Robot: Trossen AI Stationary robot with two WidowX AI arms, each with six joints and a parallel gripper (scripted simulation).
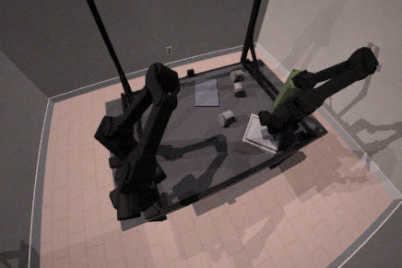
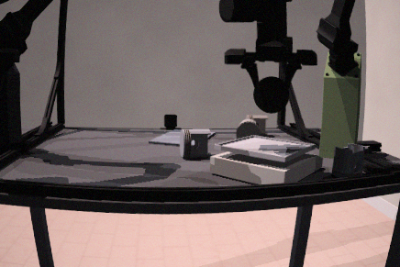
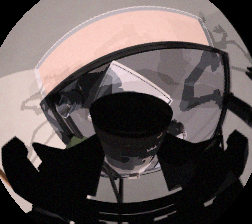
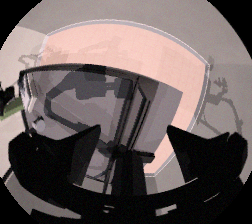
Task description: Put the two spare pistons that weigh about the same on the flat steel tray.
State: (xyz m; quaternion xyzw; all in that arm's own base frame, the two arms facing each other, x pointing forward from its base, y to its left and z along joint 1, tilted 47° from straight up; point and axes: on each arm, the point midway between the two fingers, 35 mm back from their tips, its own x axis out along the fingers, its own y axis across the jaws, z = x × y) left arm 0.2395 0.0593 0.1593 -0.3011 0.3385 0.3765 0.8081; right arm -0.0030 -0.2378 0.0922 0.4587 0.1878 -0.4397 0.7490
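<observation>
My left gripper is now 15 cm above the white scale pan and 2 cm past it. Round my left hand: flat grey steel tray: 43 cm behind, 20 cm below, 17 cm to the right; then piston: 48 cm behind, 16 cm below, 7 cm to the left.
</observation>
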